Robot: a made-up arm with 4 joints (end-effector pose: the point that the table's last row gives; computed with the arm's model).
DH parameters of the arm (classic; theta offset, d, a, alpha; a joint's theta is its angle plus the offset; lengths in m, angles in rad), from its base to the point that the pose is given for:
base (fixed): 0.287 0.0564 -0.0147 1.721
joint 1: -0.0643 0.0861 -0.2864 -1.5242
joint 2: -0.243 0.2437 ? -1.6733
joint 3: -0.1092 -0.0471 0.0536 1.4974
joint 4: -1.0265 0 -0.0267 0
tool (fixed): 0.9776 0.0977 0 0
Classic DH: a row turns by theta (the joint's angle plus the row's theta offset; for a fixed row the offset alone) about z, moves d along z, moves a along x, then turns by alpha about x.
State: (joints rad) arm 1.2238 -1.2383 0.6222 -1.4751
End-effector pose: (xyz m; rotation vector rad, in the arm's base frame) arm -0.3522 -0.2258 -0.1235 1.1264 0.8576 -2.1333
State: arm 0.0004 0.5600 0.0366 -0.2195
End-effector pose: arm -0.2483 -0.2501 0.3966 0.0594 -0.0535 0.3322
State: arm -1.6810 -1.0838 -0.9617 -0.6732
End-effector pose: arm 0.3709 0.0913 0.3126 -1.4543 -0.0199 -0.4512
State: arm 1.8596 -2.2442 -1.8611 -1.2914
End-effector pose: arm -0.2612 -0.0149 -0.1436 -0.2325 0.5263 1.9848
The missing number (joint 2, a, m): -0.0714
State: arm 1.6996 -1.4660 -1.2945 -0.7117
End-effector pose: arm -0.3357 0.0023 -0.2236 -1.0156 1.3340 2.3992
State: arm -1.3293 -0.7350 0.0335 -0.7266
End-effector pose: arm 0.2999 -0.0571 0.3960 -1.3160 0.8411 -0.9820
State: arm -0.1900 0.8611 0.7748 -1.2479
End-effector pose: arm -0.1329 -0.1803 0.3690 -0.6165 0.4503 -0.2592
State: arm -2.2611 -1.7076 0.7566 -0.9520
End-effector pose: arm 0.4243 -0.0139 0.0708 2.4971 -0.3471 1.2805
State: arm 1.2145 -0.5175 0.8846 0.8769
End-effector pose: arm -0.3578 -0.2196 -0.1113 0.5805 -0.4164 0.5567
